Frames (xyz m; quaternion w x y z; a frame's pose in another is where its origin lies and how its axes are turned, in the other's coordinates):
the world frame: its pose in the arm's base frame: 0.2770 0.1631 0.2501 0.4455 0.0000 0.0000 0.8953
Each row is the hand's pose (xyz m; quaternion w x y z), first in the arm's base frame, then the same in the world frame.
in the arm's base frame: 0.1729 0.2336 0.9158 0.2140 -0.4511 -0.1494 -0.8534
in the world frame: 0.1190 0.0405 0.6657 0.6687 0.3347 -0.3373 0.5718
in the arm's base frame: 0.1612 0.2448 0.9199 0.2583 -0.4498 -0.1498 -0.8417
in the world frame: 0.1350 0.0431 0.6698 0.6385 0.3345 -0.3360 0.6062
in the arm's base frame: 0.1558 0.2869 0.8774 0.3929 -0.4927 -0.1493 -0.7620
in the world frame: 0.1718 0.0220 0.6273 0.5072 0.3532 -0.3746 0.6912
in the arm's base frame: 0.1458 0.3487 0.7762 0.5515 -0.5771 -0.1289 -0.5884
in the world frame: 0.2272 -0.0073 0.5261 0.2811 0.3725 -0.4592 0.7559
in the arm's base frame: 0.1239 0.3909 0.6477 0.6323 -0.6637 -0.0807 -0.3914
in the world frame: 0.2740 -0.0153 0.3976 0.0687 0.3679 -0.5582 0.7405
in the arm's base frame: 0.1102 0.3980 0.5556 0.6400 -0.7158 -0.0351 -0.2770
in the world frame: 0.2880 -0.0086 0.3055 0.0371 -0.3503 0.6252 -0.6964
